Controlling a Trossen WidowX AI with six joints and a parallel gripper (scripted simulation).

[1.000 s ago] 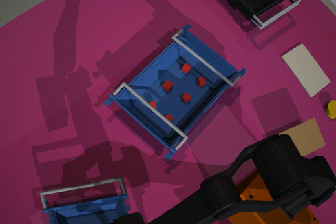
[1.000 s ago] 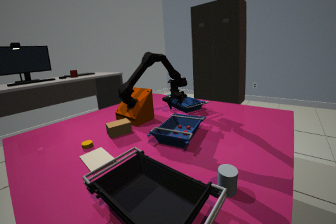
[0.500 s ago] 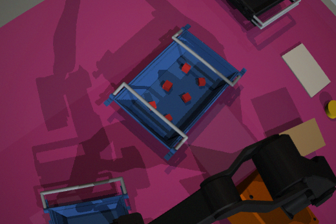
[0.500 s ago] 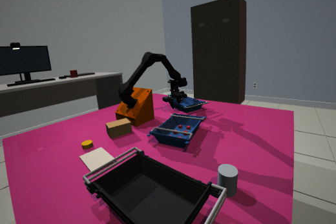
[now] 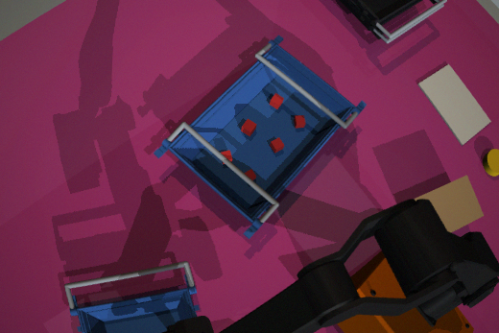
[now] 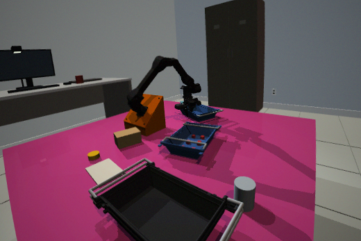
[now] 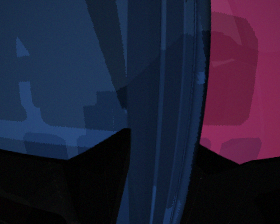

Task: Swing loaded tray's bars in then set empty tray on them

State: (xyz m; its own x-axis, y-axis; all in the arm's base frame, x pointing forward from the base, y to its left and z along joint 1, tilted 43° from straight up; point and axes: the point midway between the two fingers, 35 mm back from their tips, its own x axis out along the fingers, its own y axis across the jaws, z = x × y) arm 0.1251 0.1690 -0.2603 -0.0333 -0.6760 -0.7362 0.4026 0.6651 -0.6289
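My gripper tip is 3 cm short of the blue tray, 7 cm to the right of it and 3 cm below it. Also, from my gripper tip: yellow disc: 8 cm behind, 65 cm to the right; white card: 7 cm ahead, 68 cm to the right, 1 cm below; cardboard box: 6 cm behind, 47 cm to the right, 2 cm above.
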